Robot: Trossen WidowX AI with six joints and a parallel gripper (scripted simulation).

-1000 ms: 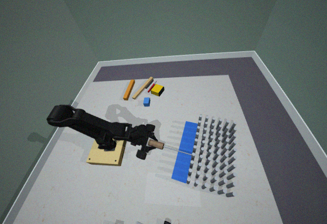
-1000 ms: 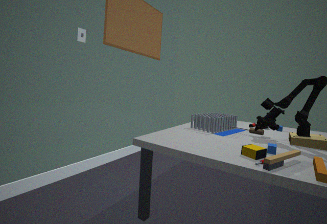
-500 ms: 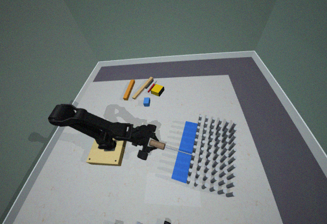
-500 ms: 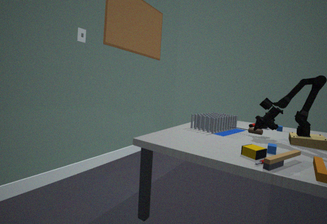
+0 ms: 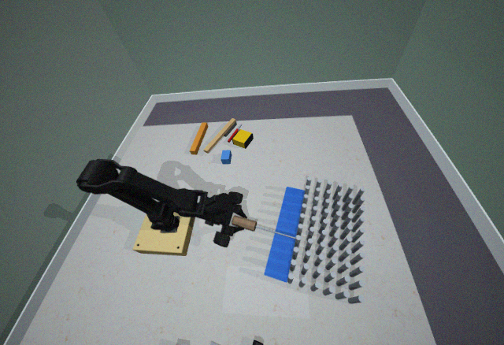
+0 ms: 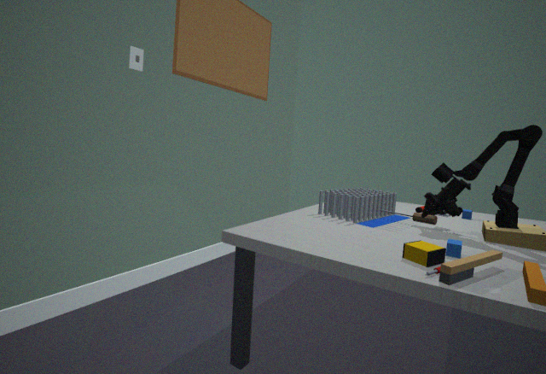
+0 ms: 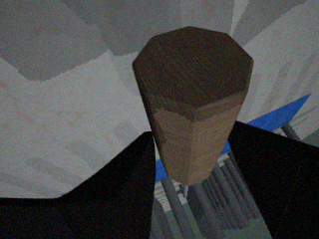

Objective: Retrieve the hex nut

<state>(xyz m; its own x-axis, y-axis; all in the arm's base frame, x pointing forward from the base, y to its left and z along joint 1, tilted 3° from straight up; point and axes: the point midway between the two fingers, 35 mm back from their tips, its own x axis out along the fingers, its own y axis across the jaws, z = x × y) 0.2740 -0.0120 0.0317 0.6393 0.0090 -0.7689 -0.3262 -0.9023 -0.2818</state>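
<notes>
The blue taped strip is 160 mm ahead of my gripper tip, 40 mm below it and 20 mm to the right of it. Also, from my gripper tip: hex nut: 310 mm ahead, 110 mm to the right, 40 mm below; black box: 470 mm to the left, 20 mm below, 10 mm behind; wire hook: 100 mm ahead, 40 mm to the right, 10 mm below.
</notes>
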